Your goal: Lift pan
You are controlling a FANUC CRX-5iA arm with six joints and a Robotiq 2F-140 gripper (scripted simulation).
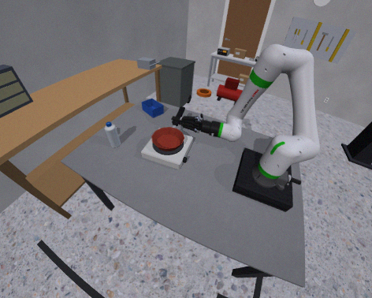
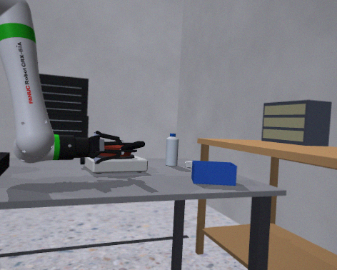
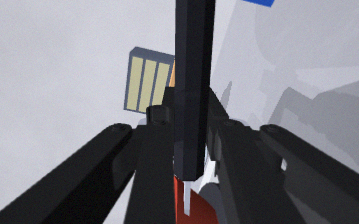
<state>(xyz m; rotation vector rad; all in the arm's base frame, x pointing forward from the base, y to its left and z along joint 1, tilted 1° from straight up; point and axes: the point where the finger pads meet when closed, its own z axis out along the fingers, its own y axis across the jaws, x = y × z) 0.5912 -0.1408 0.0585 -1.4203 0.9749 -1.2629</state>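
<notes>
Right now my hand is 100 mm to the right of the pan, 20 mm above it and 10 mm past it. The rest, counted from my hand: hot plate: 160 mm to the left, 80 mm below, 40 mm behind; white bottle: 310 mm ahead, 280 mm to the left, 30 mm below.
</notes>
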